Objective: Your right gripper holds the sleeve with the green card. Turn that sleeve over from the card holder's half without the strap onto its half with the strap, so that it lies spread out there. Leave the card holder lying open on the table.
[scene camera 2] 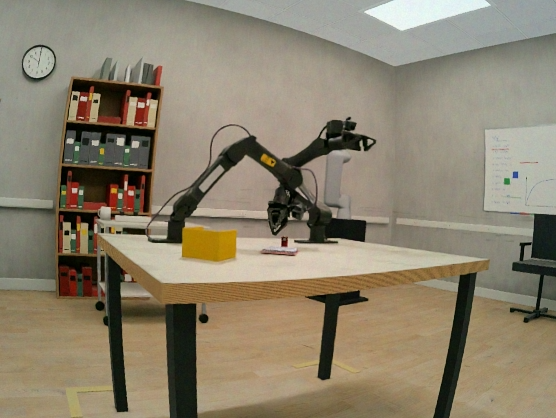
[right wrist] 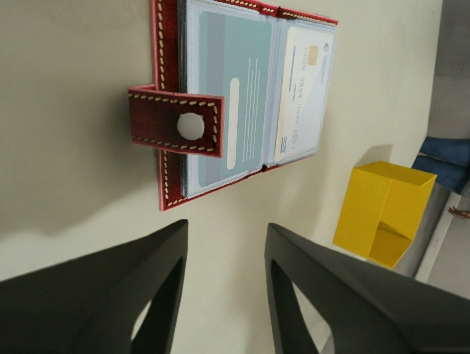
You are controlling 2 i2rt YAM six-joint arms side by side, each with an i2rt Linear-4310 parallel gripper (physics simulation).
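Note:
The card holder lies open on the table. Its red strap stands up at the holder's edge and, in the right wrist view, overlaps part of the green card. The sleeve with the green card lies spread out on the half with the strap, on a stack of sleeves. A white card in a clear sleeve lies on the other half. My right gripper is partly open and empty, above the table beside the holder. My left gripper is open, raised high at the right.
A yellow open box stands on the table, to the left of the holder in scene camera 2. A bookshelf and a white trolley stand behind the table.

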